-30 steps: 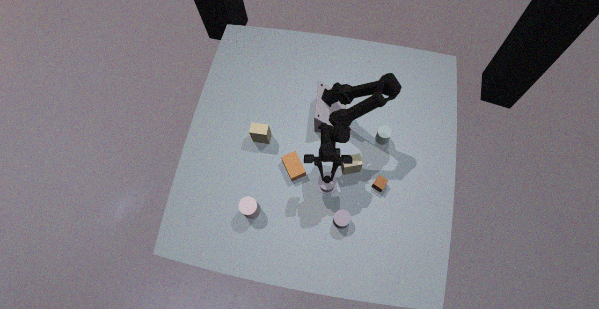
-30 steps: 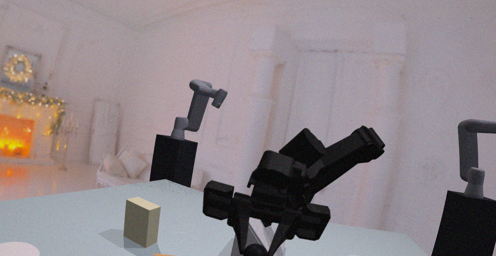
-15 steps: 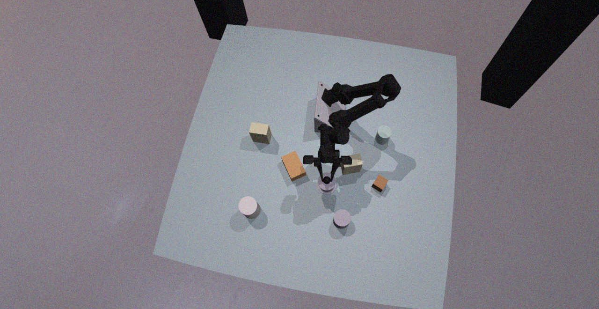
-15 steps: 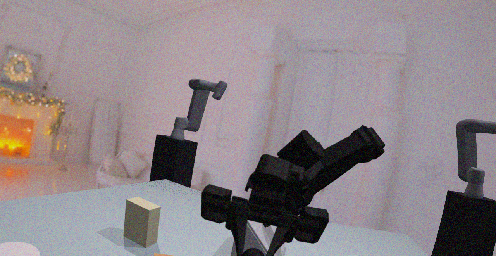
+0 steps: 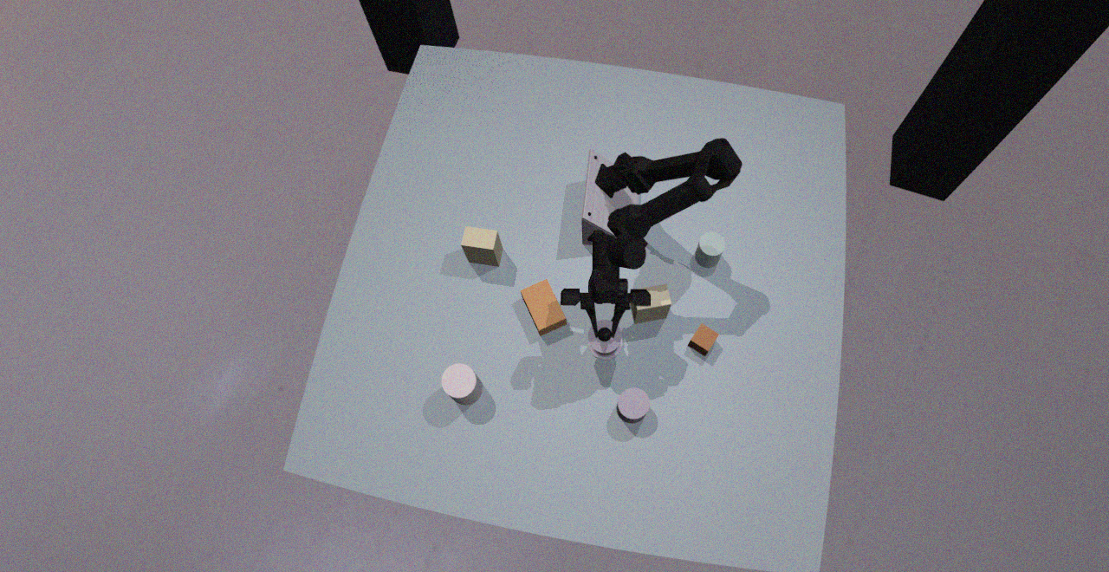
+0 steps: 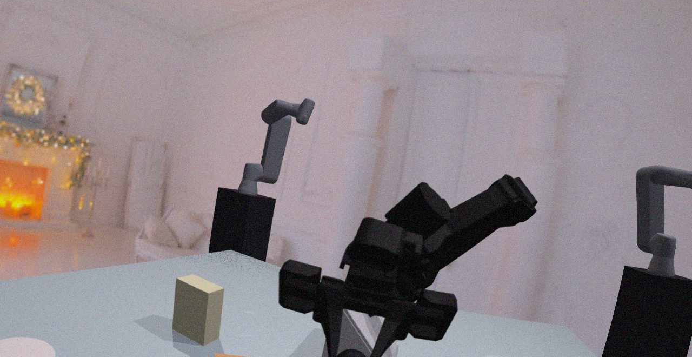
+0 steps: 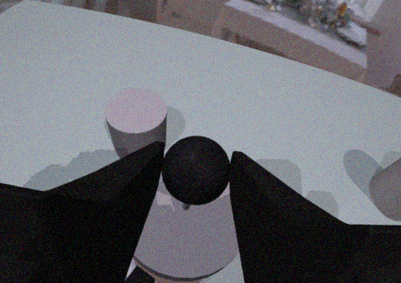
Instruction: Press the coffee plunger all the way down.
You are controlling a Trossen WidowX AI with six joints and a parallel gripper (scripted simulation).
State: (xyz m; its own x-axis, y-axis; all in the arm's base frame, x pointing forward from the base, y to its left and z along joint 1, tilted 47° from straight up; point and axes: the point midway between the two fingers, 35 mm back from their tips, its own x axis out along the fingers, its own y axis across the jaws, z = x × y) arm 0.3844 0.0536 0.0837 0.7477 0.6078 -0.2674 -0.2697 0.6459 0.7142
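Now: the coffee press 9 cm below my gripper tip and 4 cm behind it.
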